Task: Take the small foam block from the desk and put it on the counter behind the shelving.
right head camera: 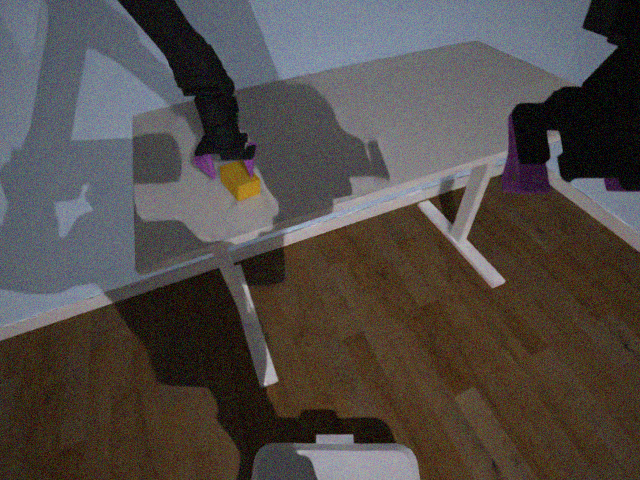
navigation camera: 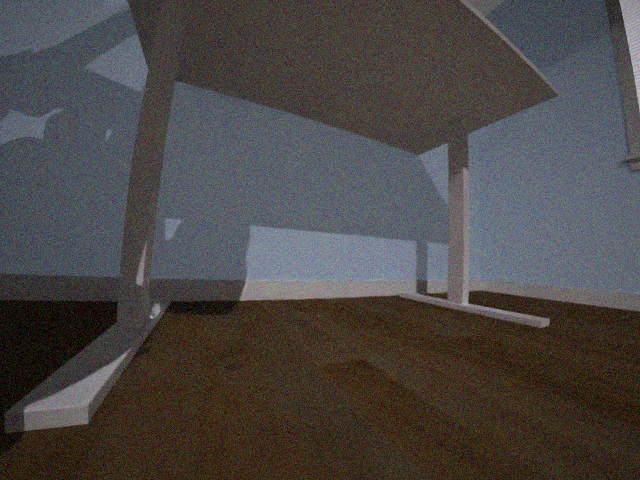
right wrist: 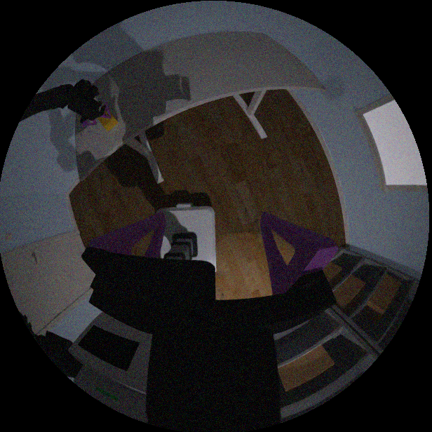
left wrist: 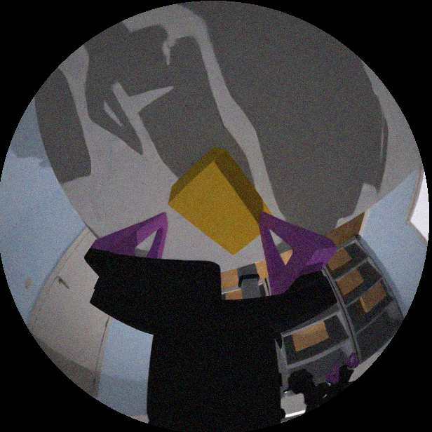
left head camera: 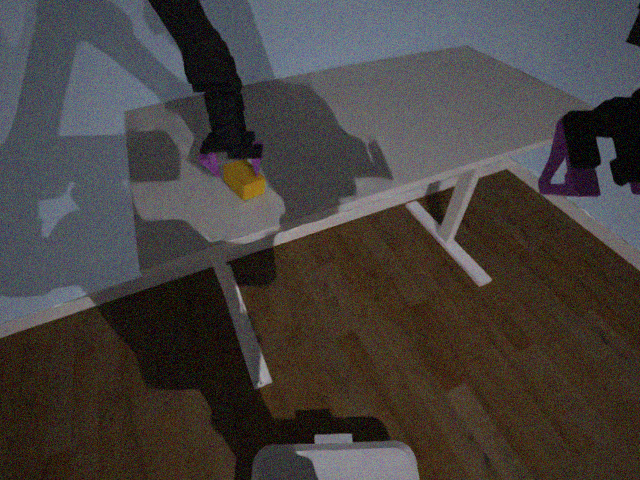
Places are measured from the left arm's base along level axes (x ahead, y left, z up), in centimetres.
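Pixels of known places: left gripper, fingertip midpoint: [right head camera: 233, 176] [left head camera: 237, 175]; right gripper, fingertip midpoint: [right head camera: 555, 184] [left head camera: 586, 187].
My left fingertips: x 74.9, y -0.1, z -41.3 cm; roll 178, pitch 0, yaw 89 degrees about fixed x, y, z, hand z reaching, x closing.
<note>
Behind a point stands the place of what it marks.
The yellow foam block [left head camera: 244, 180] {x 72.3, y -2.1, z -40.7 cm} [right head camera: 240, 180] {x 72.7, y -2.4, z -40.8 cm} [left wrist: 217, 205] [right wrist: 108, 123] lies on the left part of the desk [left head camera: 423, 113] {x 113.1, y -54.7, z -46.0 cm} [right head camera: 423, 108] {x 114.9, y -54.1, z -46.0 cm} [right wrist: 210, 60] [navigation camera: 330, 62] {x 111.1, y -26.6, z -48.4 cm}. My left gripper [left head camera: 232, 169] {x 74.9, y -0.1, z -41.3 cm} [right head camera: 231, 170] {x 74.9, y -0.1, z -41.3 cm} [left wrist: 212, 217] is open and empty, close to the block; in the left wrist view its right fingertip overlaps the block's edge, and whether they touch is unclear. My right gripper [right wrist: 212, 217] is open and empty, away from the desk at the right of the head views. The shelving [left wrist: 345, 295] [right wrist: 352, 327] shows in both wrist views. I cannot make out the counter.
Desk legs [left head camera: 242, 320] {x 87.8, y 17.6, z -134.8 cm} [left head camera: 460, 206] {x 136.4, y -93.6, z -109.7 cm} [navigation camera: 144, 196] {x 87.9, y 17.3, z -107.5 cm} [navigation camera: 458, 222] {x 138.4, y -92.6, z -100.3 cm} stand on the wooden floor [left head camera: 361, 335] {x 81.8, y -38.6, z -141.0 cm}. My white base [left head camera: 361, 459] {x 26.9, y -30.9, z -115.0 cm} is at the bottom of the head views. Brown boxes [left wrist: 310, 336] [right wrist: 306, 367] sit on the shelving. A door [left wrist: 70, 290] and a window [right wrist: 400, 145] are at the sides.
</note>
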